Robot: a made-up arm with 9 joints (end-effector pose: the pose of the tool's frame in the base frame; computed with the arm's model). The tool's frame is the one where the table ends.
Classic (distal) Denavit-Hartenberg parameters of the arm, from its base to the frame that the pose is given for. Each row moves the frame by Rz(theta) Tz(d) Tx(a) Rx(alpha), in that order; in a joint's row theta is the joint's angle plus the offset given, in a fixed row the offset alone. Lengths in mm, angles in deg.
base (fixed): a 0  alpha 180  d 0  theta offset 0
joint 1: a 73  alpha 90  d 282  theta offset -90
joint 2: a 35  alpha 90  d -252  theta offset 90
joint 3: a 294  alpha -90  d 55  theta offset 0
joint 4: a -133  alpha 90  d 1  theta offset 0
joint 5: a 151  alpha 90  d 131  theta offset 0
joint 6: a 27  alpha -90  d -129  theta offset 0
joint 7: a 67  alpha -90  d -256  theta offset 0
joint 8: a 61  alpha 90  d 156  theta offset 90
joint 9: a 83  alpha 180  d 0  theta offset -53.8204
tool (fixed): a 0  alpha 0  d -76  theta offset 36.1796
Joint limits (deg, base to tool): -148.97..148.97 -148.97..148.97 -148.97..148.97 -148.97..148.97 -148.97..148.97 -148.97..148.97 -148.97..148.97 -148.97..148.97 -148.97..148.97
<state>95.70 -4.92 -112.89 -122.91 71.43 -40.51 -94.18 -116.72 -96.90</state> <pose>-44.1 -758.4 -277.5 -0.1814 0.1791 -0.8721 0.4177</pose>
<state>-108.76 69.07 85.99 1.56 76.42 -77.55 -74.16 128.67 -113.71</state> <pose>-22.6 267.8 -289.6 0.5812 -0.2227 0.0874 0.7778</pose>
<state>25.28 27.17 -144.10 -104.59 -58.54 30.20 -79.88 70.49 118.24</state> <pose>337.1 478.6 -83.1 0.7915 0.5155 -0.2631 0.1964</pose>
Working (the frame after each row of the table, in the pose's form):
after base (fixed): 0.0 0.0 0.0 1.0000 0.0000 0.0000 0.0000
after joint 1: 31.2 66.0 -282.0 -0.5973 -0.3785 0.3785 0.5973
after joint 2: 252.2 -56.1 -313.1 -0.4568 0.7209 0.2790 0.4403
after joint 3: 475.4 12.9 -126.4 0.8681 -0.0852 0.3856 0.3009
after joint 4: 450.2 -88.4 -44.0 -0.7689 -0.4472 0.4504 0.0773
after joint 5: 286.1 9.8 -102.2 -0.1163 -0.2906 0.7928 0.5230
after joint 6: 328.8 70.6 -211.1 -0.3440 -0.8145 0.4606 0.0781
after joint 7: 401.5 234.0 -16.0 -0.0682 -0.8120 -0.3835 0.4347
after joint 8: 343.8 367.4 -99.3 -0.2547 0.2072 0.3068 0.8933
after joint 9: 320.9 434.3 -142.7 0.5923 0.7358 -0.3111 0.1050

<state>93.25 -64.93 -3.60 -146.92 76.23 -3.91 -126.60 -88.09 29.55</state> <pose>432.1 -185.6 -340.7 -0.2554 0.4318 -0.5434 0.6731</pose>
Working (the frame after each row of the table, in the pose's form):
after base (fixed): 0.0 0.0 0.0 1.0000 0.0000 0.0000 0.0000
after joint 1: 72.9 -4.1 -282.0 -0.7068 0.0201 -0.0201 0.7068
after joint 2: 90.2 -257.5 -296.8 0.0062 0.2169 -0.0277 0.9758
after joint 3: 377.8 -292.4 -371.3 -0.6895 0.1947 0.1122 0.6886
after joint 4: 447.4 -302.3 -484.2 -0.0561 -0.8723 -0.0160 0.4855
after joint 5: 334.5 -142.9 -526.8 -0.1349 -0.2578 0.6638 0.6890
after joint 6: 404.6 -96.4 -628.3 -0.5920 -0.6379 0.2670 0.4138
after joint 7: 590.3 -182.0 -460.2 -0.0853 -0.4001 -0.7532 0.5151
after joint 8: 520.0 -117.7 -322.4 0.3080 -0.8083 -0.2446 0.4380
after joint 9: 497.4 -195.2 -303.0 -0.3768 0.3312 -0.7255 0.4711

